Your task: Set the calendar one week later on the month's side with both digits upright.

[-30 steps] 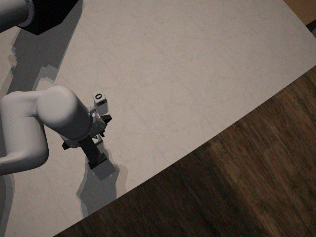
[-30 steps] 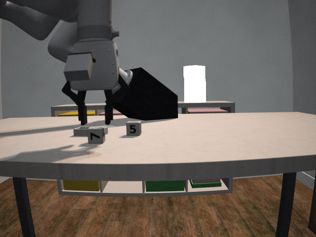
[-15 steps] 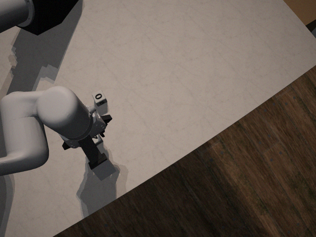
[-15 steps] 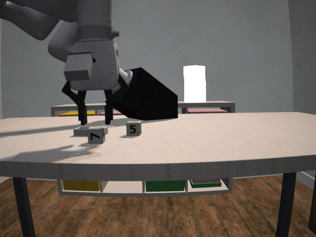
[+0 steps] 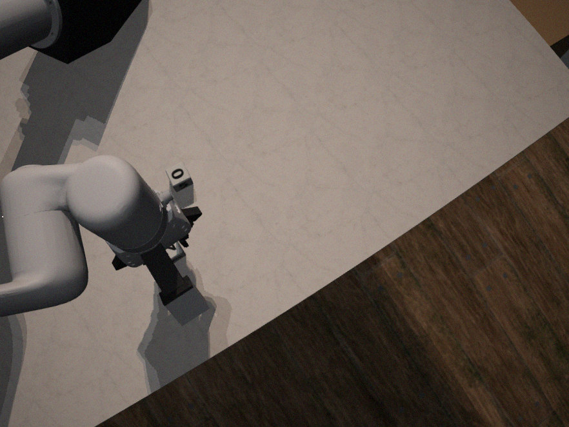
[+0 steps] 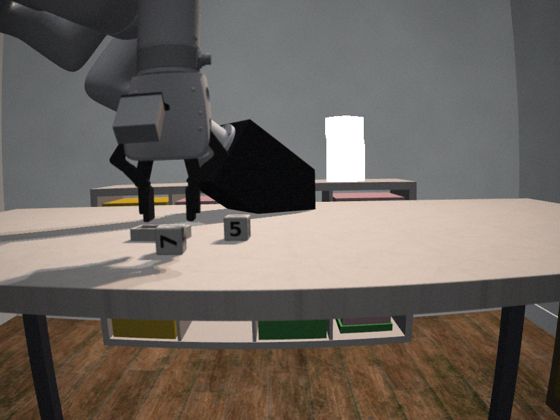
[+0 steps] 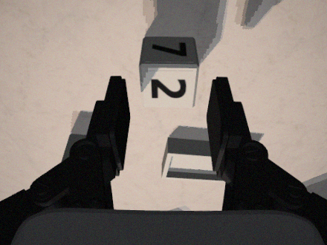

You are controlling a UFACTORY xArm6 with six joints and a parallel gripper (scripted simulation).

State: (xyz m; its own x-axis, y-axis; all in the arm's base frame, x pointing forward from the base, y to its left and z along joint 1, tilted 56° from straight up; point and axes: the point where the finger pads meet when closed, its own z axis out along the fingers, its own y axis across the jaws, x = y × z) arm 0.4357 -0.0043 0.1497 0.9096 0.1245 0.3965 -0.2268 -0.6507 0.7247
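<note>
Right now the white cube is 4 cm below my hand. From my hand the other things lie so: grey tray 12 cm behind, 5 cm below, 1 cm to the right.
</note>
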